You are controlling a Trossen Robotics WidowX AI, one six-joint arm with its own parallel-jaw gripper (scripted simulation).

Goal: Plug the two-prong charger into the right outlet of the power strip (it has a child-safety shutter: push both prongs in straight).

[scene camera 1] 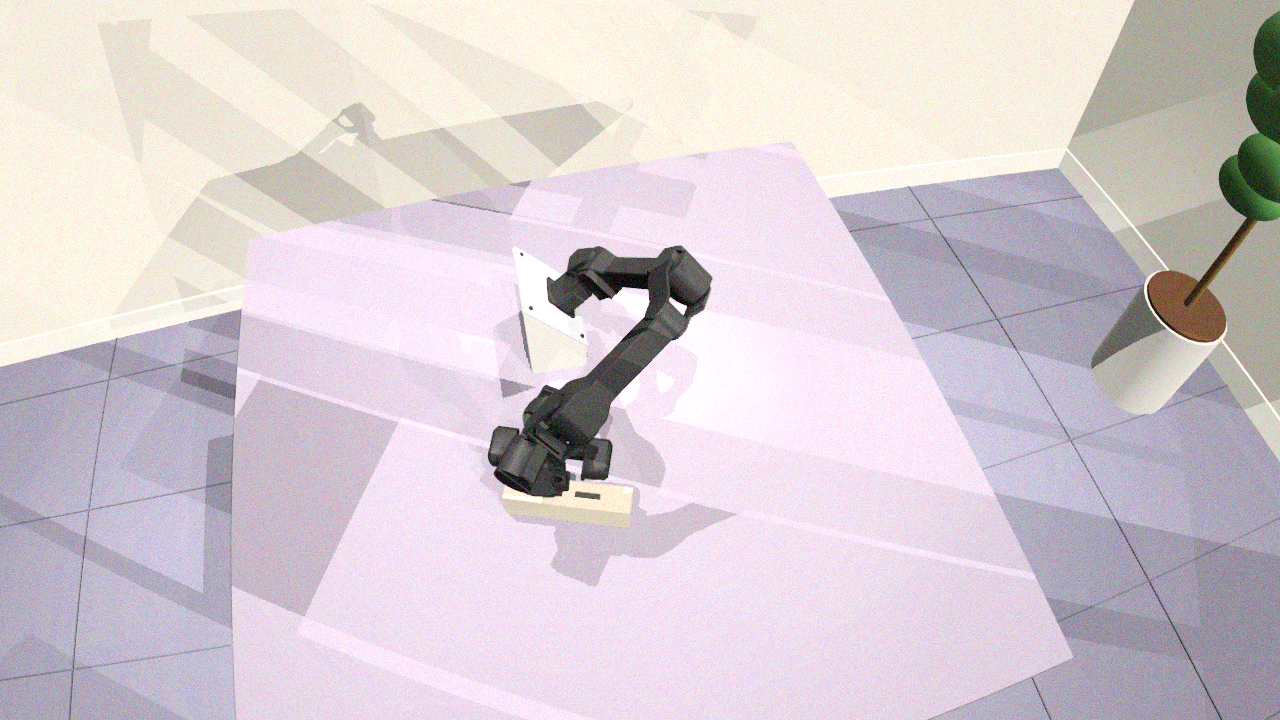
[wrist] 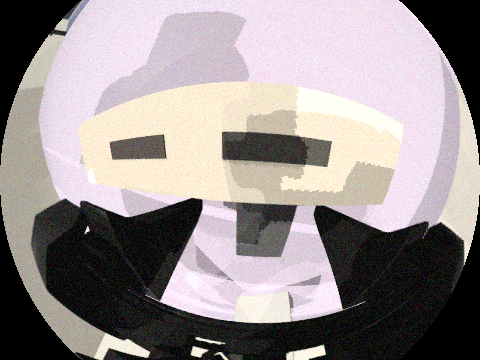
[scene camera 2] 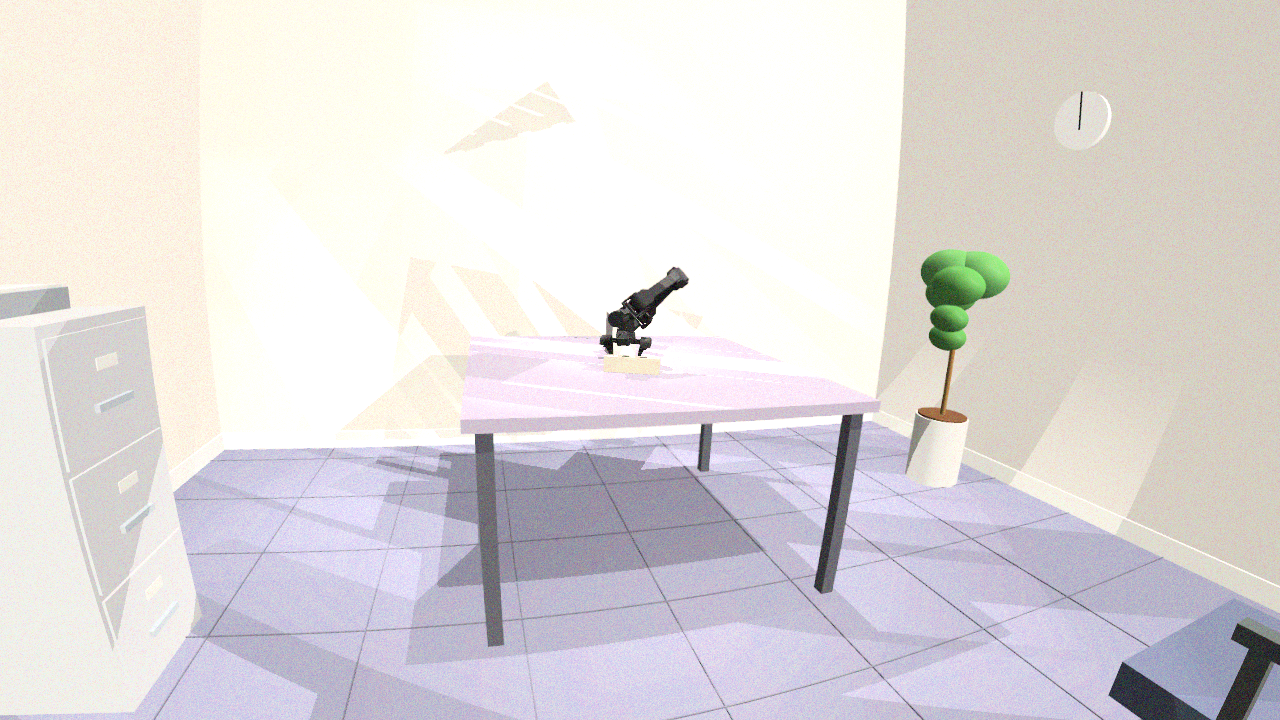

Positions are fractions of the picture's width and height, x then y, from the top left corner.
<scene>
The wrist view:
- my gripper: 0.54, 0.58
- two-prong charger: 0.54, 0.64
</scene>
